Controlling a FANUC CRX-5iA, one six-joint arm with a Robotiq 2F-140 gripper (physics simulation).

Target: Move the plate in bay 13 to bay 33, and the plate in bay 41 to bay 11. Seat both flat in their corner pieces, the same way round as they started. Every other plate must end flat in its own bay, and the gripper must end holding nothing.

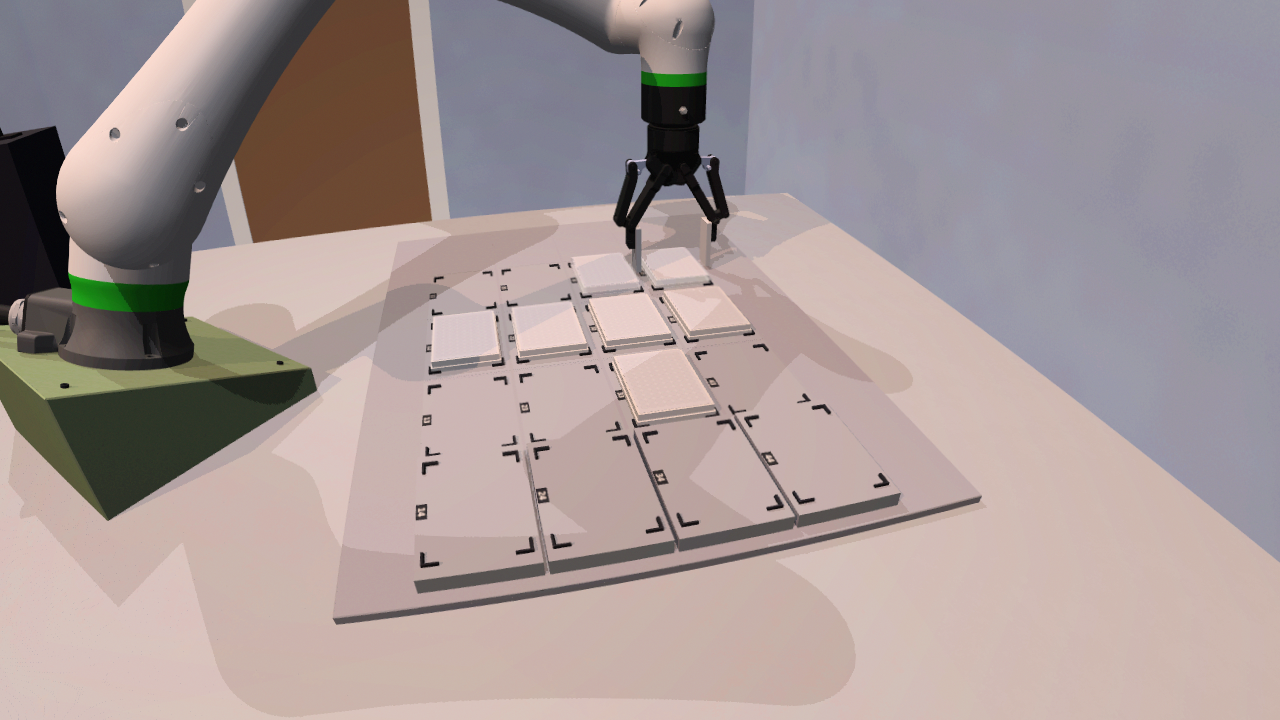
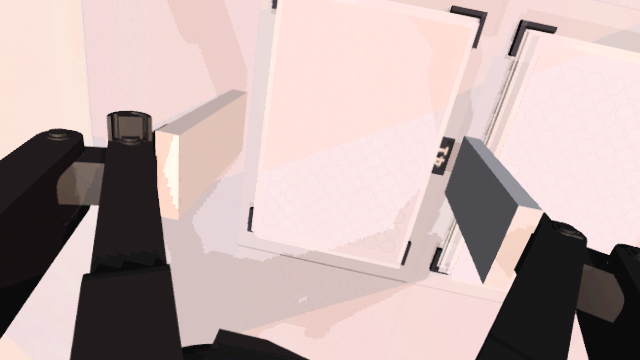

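The plate in bay 41 lies flat in its corner pieces at the back right. My gripper is open and empty over this plate, with one finger pad toward each long side. How far the pad tips are above the bay surface is hard to tell. A plate in bay 33 lies flat within its corner pieces. Bay 13, at the left, shows bare with its corner pieces. Bay 11, at the back left, holds no plate.
The plate in bay 31 lies close beside one finger. The second row holds plates in bay 12, bay 22, bay 32 and bay 42. The front row shows raised bays without plates. The green robot base stands left.
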